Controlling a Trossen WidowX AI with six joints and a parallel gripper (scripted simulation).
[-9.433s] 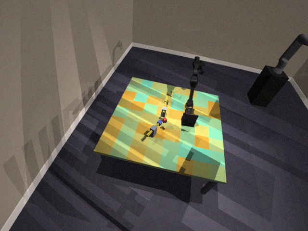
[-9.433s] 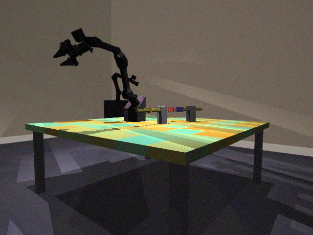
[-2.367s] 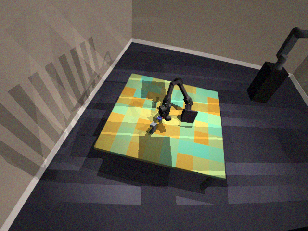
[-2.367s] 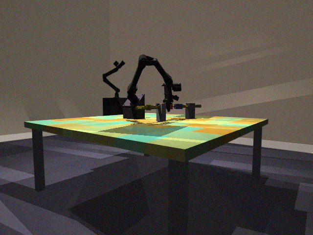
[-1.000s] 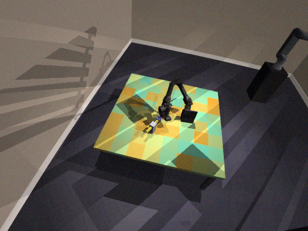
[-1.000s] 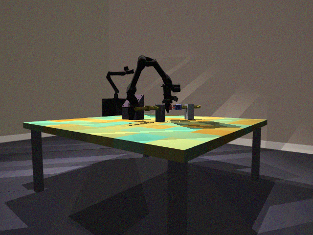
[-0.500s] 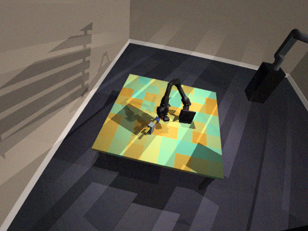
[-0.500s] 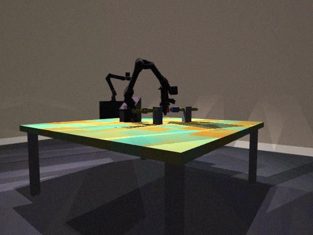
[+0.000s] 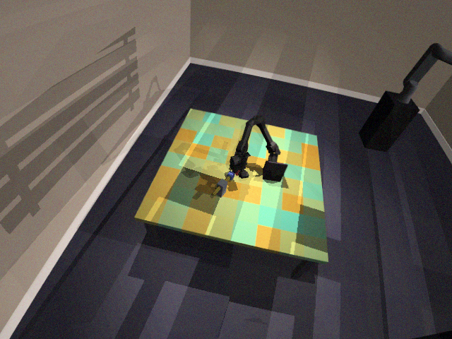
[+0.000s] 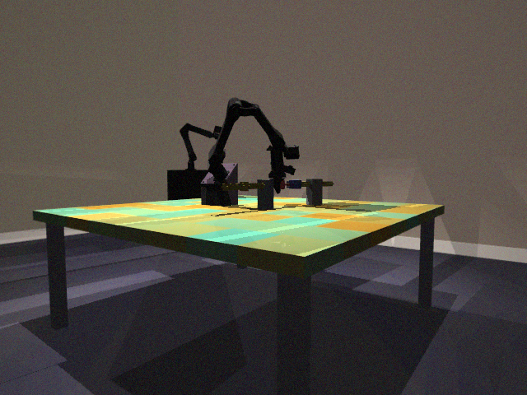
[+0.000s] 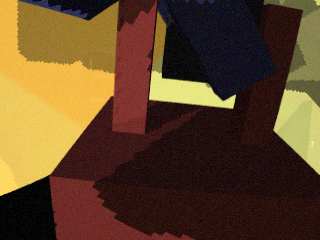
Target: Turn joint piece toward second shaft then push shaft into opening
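The red joint piece lies 1 cm ahead of my gripper tip, 1 cm to the left of it and 4 cm above it.
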